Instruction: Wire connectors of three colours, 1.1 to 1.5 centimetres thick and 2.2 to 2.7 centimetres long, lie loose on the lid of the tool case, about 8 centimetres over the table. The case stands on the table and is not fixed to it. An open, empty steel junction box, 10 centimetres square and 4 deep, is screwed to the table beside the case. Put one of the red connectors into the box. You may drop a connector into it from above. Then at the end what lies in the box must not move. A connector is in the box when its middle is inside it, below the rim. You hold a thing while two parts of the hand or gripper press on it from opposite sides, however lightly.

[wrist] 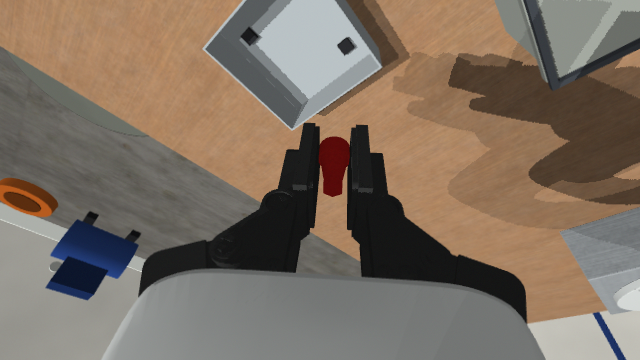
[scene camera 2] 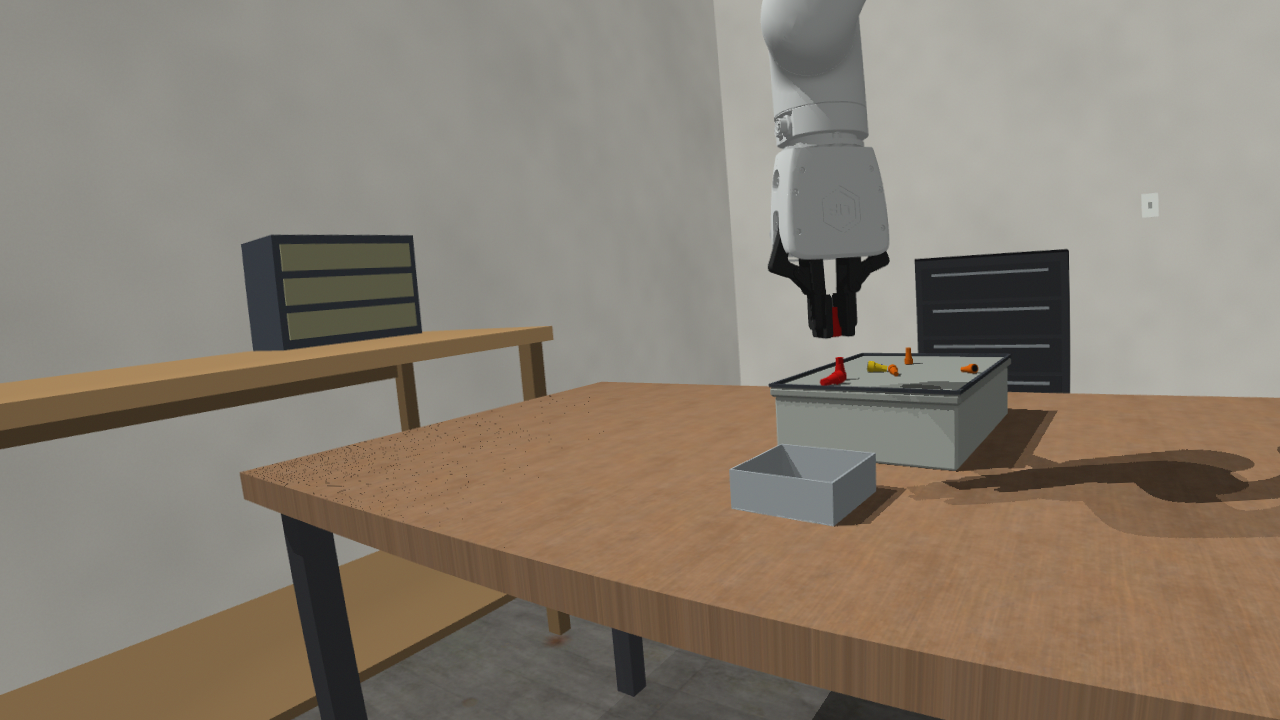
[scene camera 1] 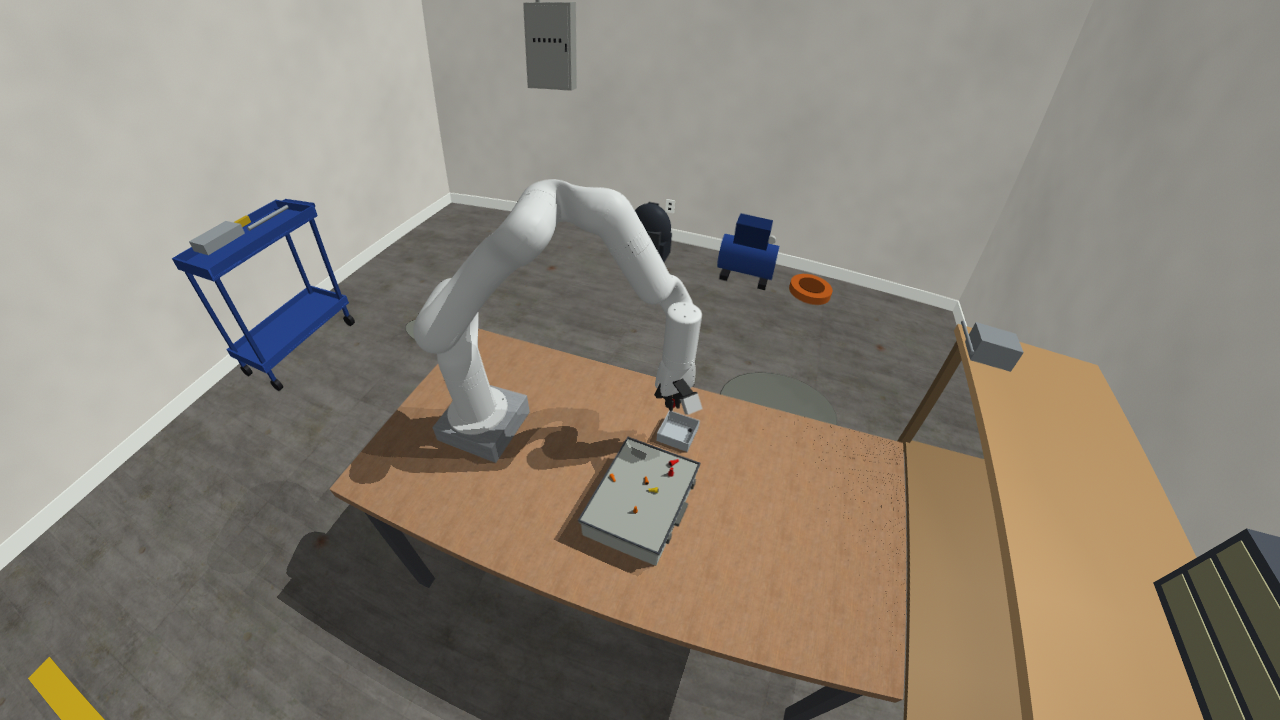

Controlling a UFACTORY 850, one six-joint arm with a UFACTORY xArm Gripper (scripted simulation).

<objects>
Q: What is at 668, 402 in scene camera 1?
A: The gripper.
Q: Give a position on a grey tool case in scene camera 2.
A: At 938, 424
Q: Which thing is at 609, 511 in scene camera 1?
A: A grey tool case.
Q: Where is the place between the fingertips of the gripper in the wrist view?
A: At 334, 147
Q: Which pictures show the gripper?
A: The wrist view, scene camera 2 and scene camera 1: all of them.
</objects>
